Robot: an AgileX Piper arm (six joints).
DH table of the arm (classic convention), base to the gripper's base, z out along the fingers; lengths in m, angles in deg. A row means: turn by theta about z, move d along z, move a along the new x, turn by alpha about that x. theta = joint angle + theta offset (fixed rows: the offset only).
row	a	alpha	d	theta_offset
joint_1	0	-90	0.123	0
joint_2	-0.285	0	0	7.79
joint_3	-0.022	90	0	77.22
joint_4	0	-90	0.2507	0
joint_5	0	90	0	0
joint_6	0	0	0.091	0
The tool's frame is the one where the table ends.
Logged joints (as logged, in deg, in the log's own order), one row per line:
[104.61, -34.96, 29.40, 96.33, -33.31, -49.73]
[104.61, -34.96, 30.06, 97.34, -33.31, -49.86]
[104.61, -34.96, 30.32, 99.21, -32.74, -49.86]
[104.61, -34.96, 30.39, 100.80, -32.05, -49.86]
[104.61, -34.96, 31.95, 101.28, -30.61, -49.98]
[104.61, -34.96, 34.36, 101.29, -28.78, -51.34]
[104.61, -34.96, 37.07, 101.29, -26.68, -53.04]
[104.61, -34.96, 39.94, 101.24, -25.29, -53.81]
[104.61, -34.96, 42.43, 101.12, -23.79, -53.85]
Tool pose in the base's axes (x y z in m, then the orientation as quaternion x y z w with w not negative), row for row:
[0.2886, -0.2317, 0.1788, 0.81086, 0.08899, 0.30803, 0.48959]
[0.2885, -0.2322, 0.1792, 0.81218, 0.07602, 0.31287, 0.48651]
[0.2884, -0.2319, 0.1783, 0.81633, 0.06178, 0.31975, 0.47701]
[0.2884, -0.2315, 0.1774, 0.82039, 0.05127, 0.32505, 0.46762]
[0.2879, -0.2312, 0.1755, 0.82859, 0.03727, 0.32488, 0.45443]
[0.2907, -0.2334, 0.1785, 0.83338, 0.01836, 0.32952, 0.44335]
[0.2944, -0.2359, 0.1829, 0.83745, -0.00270, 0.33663, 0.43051]
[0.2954, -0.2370, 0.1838, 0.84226, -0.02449, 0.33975, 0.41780]
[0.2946, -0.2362, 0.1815, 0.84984, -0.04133, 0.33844, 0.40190]
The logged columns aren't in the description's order. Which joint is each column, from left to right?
Columns, left to right: joint_2, joint_1, joint_4, joint_6, joint_5, joint_3.
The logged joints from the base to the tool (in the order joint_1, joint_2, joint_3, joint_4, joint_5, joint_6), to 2 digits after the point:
[-34.96, 104.61, -49.73, 29.40, -33.31, 96.33]
[-34.96, 104.61, -49.86, 30.06, -33.31, 97.34]
[-34.96, 104.61, -49.86, 30.32, -32.74, 99.21]
[-34.96, 104.61, -49.86, 30.39, -32.05, 100.80]
[-34.96, 104.61, -49.98, 31.95, -30.61, 101.28]
[-34.96, 104.61, -51.34, 34.36, -28.78, 101.29]
[-34.96, 104.61, -53.04, 37.07, -26.68, 101.29]
[-34.96, 104.61, -53.81, 39.94, -25.29, 101.24]
[-34.96, 104.61, -53.85, 42.43, -23.79, 101.12]

